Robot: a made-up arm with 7 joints. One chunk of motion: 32 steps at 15 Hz.
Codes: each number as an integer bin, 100 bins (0 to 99) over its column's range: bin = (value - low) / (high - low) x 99, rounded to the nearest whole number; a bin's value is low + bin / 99 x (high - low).
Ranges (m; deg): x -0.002..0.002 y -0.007..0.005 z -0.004..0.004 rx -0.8..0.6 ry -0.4..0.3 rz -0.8..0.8
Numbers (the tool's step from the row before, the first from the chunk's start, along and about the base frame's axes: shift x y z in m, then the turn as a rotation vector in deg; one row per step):
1: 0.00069 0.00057 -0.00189 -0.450 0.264 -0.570
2: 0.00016 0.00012 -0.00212 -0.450 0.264 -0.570
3: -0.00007 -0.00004 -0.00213 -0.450 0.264 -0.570
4: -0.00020 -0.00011 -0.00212 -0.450 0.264 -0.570
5: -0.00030 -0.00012 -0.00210 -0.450 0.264 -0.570
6: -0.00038 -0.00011 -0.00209 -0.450 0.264 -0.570
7: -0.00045 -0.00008 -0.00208 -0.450 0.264 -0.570
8: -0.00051 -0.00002 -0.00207 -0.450 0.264 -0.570
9: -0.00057 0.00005 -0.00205 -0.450 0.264 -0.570
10: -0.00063 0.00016 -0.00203 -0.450 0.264 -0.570
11: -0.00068 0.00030 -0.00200 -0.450 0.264 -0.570
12: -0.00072 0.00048 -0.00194 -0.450 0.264 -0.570
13: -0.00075 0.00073 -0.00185 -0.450 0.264 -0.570
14: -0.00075 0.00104 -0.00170 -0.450 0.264 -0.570
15: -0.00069 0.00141 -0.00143 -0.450 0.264 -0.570
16: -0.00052 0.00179 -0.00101 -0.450 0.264 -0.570
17: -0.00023 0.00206 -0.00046 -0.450 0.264 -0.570
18: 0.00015 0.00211 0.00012 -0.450 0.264 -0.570
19: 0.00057 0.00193 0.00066 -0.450 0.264 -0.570
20: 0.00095 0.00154 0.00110 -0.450 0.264 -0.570
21: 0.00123 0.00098 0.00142 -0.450 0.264 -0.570
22: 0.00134 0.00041 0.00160 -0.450 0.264 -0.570
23: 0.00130 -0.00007 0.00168 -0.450 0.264 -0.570
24: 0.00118 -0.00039 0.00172 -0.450 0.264 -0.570
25: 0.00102 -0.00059 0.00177 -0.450 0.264 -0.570
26: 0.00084 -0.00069 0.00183 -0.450 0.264 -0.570
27: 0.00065 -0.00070 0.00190 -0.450 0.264 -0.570
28: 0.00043 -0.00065 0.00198 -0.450 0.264 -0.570
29: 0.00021 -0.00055 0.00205 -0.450 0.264 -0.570
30: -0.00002 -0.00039 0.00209 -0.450 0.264 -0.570
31: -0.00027 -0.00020 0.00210 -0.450 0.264 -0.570
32: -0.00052 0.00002 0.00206 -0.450 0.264 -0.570
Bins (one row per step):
1: 67 62 26 25 94 14
2: 53 59 23 25 94 14
3: 48 57 23 25 94 14
4: 45 57 23 25 94 14
5: 42 57 24 25 94 14
6: 40 57 24 25 94 14
7: 38 57 24 25 94 14
8: 37 58 24 25 94 14
9: 35 58 24 25 94 14
10: 34 59 24 25 94 14
11: 33 60 25 25 94 14
12: 32 62 25 25 94 14
13: 31 64 27 25 94 14
14: 31 66 28 25 94 14
15: 32 69 32 25 94 14
16: 37 73 37 25 94 14
17: 44 75 44 25 94 14
18: 53 75 51 25 94 14
19: 64 74 58 25 94 14
20: 73 70 63 25 94 14
21: 80 66 67 25 94 14
22: 83 61 69 25 94 14
23: 82 57 70 25 94 14
24: 79 55 71 25 94 14
25: 75 53 71 25 94 14
26: 70 52 72 25 94 14
27: 66 52 73 25 94 14
28: 60 52 74 25 94 14
29: 55 53 75 25 94 14
30: 49 55 75 25 94 14
31: 43 56 75 25 94 14
32: 37 58 75 25 94 14

